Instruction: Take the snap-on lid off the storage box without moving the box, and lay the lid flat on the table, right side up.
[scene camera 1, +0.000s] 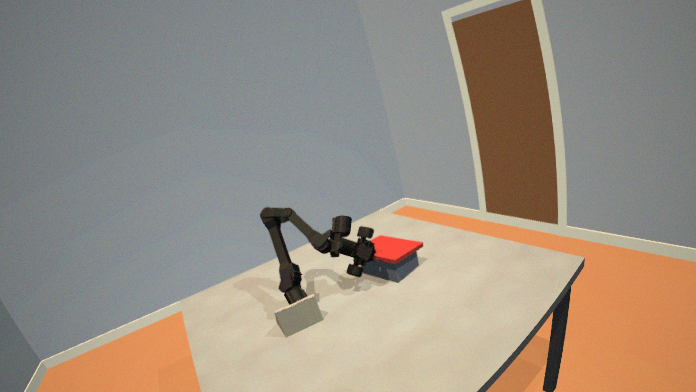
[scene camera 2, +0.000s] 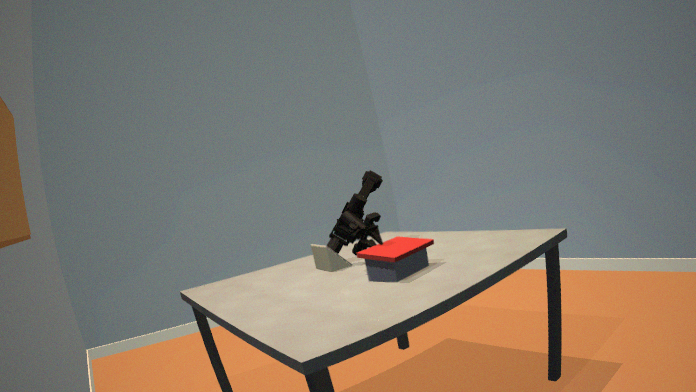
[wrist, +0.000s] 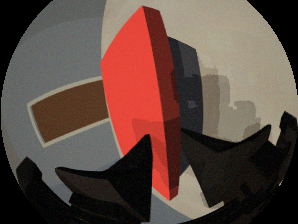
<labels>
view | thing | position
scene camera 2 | my gripper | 381, 247
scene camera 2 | red lid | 397, 248
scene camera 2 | storage box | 378, 271
</labels>
